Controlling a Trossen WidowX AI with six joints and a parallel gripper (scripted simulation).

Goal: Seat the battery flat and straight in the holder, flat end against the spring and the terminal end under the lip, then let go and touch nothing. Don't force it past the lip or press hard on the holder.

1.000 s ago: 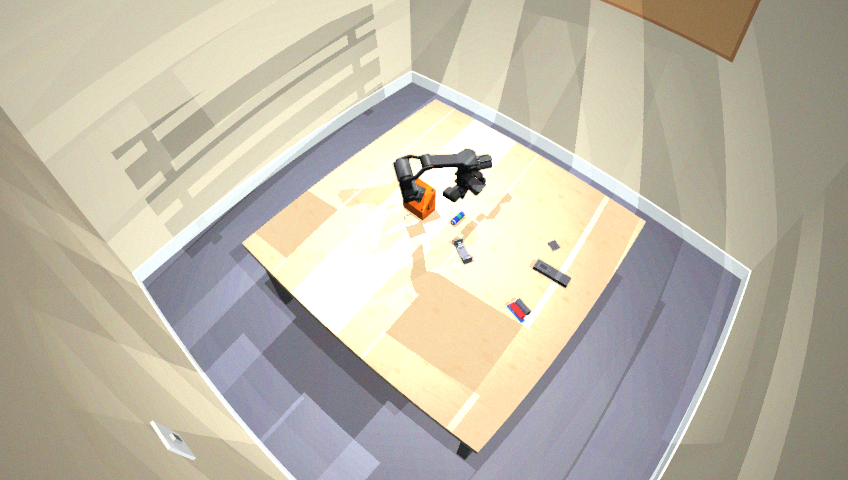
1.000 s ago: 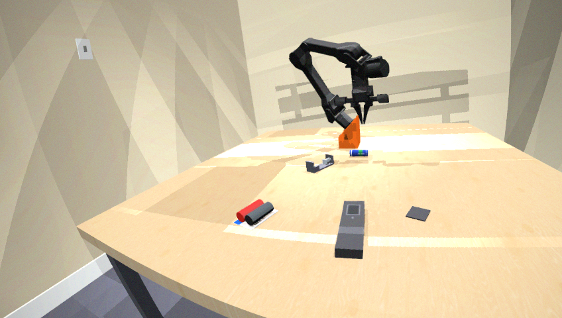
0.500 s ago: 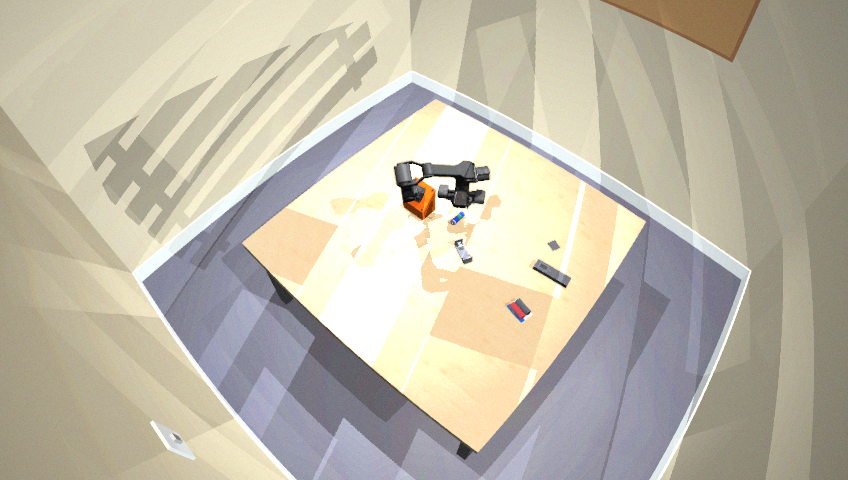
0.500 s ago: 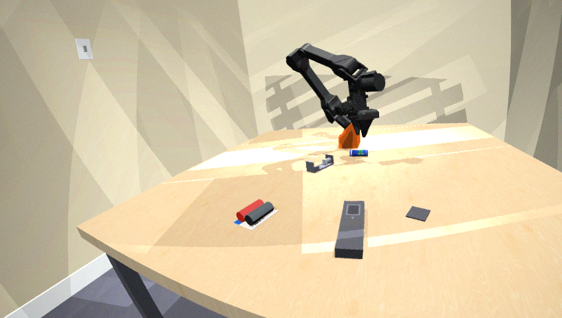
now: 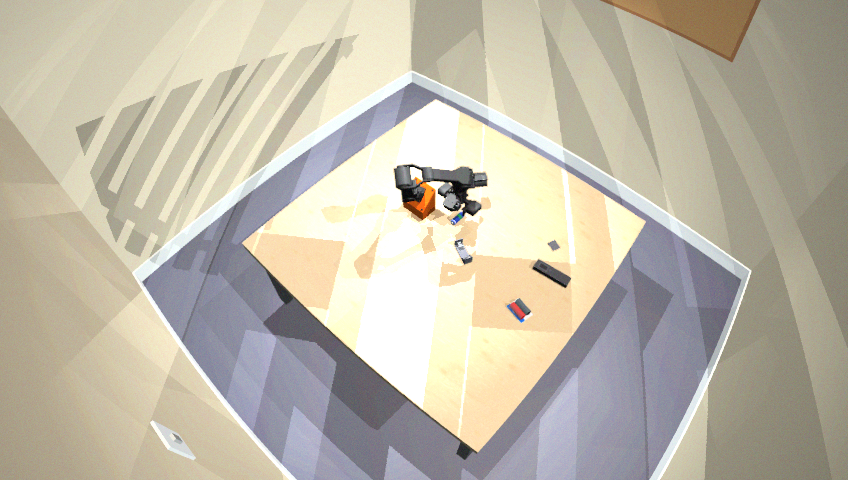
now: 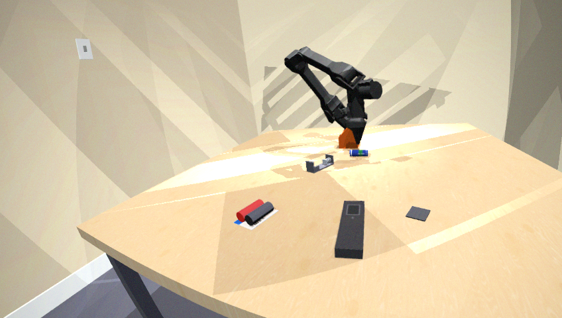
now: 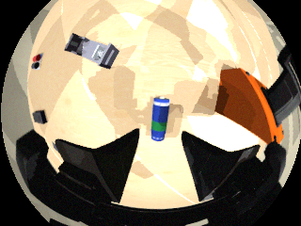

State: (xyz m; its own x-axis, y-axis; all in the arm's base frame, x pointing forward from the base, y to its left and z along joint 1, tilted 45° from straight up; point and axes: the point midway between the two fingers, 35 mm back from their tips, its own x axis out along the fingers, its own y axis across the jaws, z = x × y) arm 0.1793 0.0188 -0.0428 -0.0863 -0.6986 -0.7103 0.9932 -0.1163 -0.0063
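The green battery lies 40 mm below my gripper tip. From my gripper tip the other things lie so: white card: 440 mm ahead, 210 mm to the right, 40 mm below; then remote control: 460 mm ahead, 40 mm below; then battery door: 400 mm ahead, 140 mm to the left, 50 mm below.
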